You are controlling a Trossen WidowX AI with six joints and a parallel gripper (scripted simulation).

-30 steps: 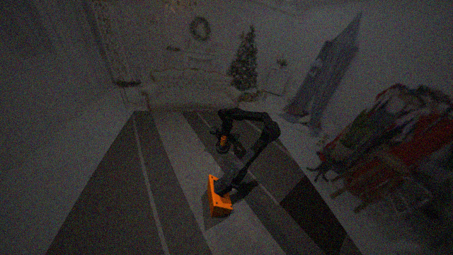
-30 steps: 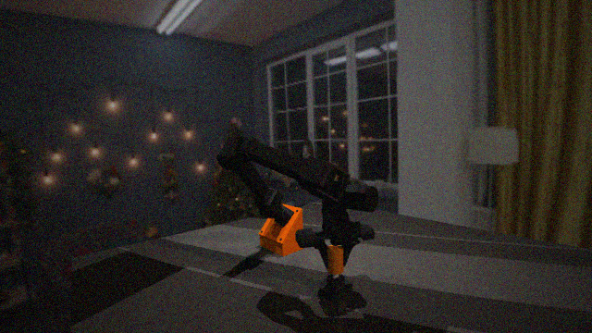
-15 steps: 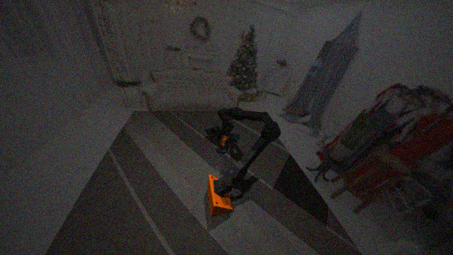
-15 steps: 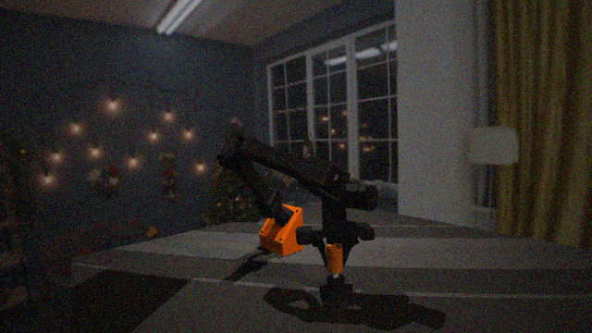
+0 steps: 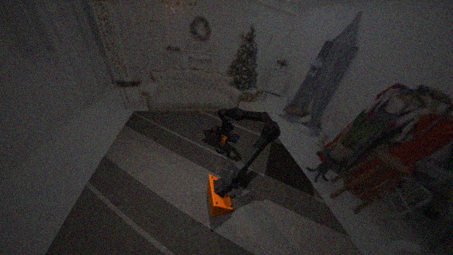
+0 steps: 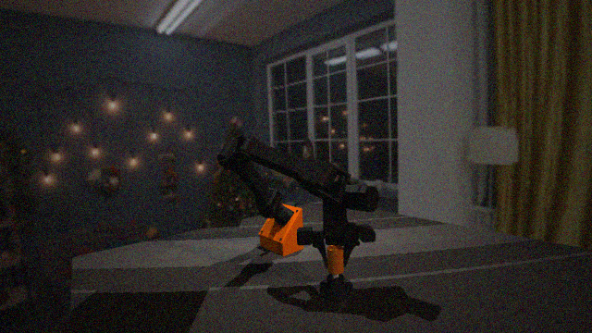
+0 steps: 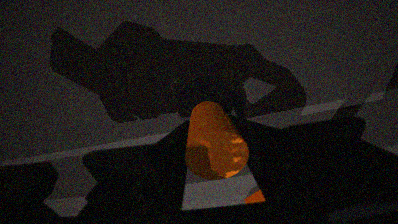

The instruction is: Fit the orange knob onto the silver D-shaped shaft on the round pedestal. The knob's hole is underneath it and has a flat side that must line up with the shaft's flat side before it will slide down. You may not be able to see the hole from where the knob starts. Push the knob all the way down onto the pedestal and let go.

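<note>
Right now the round pedestal is 4 cm below my gripper tip. Round my gripper tip: orange knob 3 cm above.
</note>
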